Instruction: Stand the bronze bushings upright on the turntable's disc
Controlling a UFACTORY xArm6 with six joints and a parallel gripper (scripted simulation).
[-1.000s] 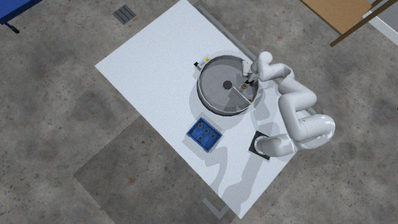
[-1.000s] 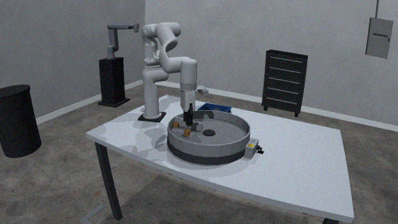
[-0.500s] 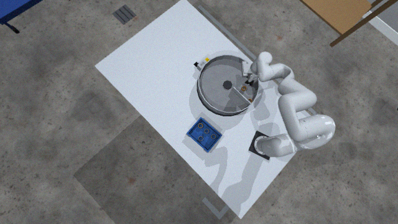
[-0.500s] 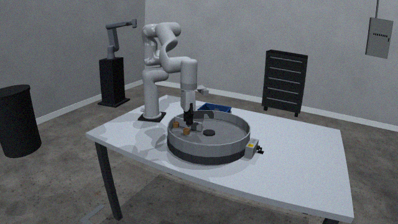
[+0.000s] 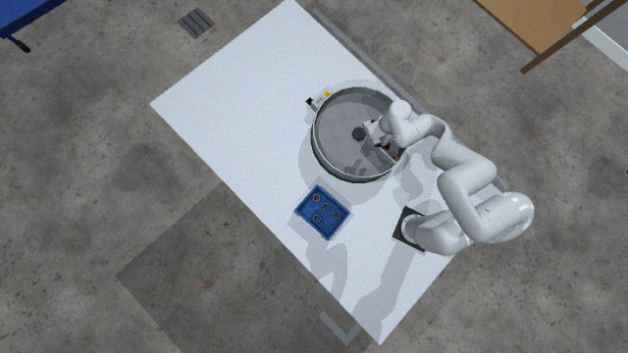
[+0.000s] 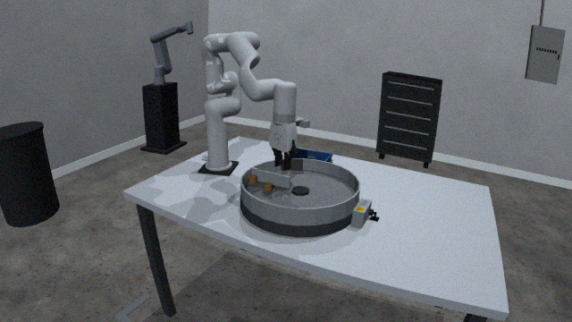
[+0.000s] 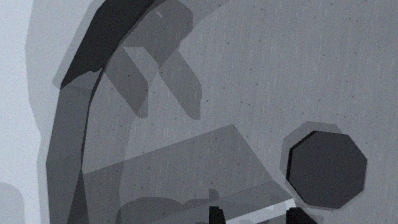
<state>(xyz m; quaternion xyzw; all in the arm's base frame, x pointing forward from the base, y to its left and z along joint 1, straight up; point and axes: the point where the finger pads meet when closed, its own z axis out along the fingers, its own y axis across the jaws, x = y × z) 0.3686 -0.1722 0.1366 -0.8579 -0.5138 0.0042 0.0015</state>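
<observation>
Now: hand 360 mm to the right of the blue crate and 120 mm above it. From my hand the other things lie so: turntable disc 70 mm ahead, 20 mm to the right, 100 mm below.
</observation>
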